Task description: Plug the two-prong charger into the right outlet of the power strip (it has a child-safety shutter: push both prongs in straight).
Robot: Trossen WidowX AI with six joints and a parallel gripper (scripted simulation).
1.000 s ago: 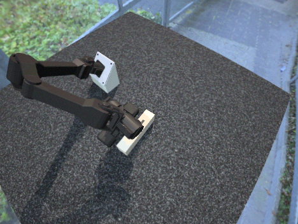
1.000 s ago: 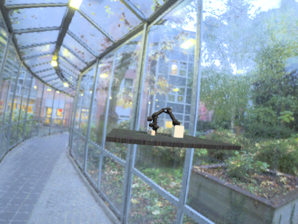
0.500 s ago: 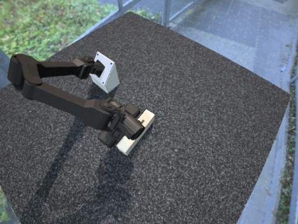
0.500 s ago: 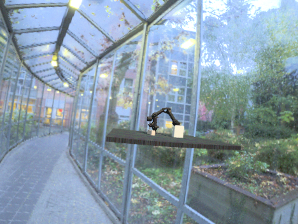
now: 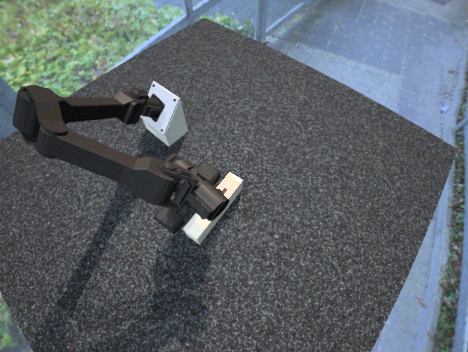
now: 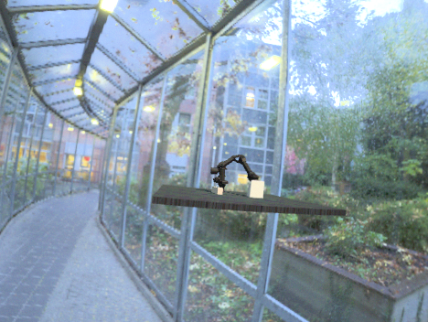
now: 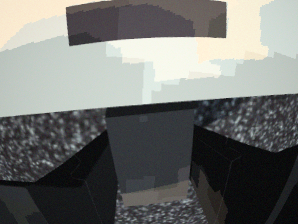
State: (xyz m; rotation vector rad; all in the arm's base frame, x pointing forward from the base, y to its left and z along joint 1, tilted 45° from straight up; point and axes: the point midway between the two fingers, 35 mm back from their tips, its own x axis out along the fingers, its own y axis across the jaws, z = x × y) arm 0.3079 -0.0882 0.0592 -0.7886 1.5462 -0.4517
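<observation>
Now: gripper tip 2 cm short of the two-prong charger and 1 cm below it.
</observation>
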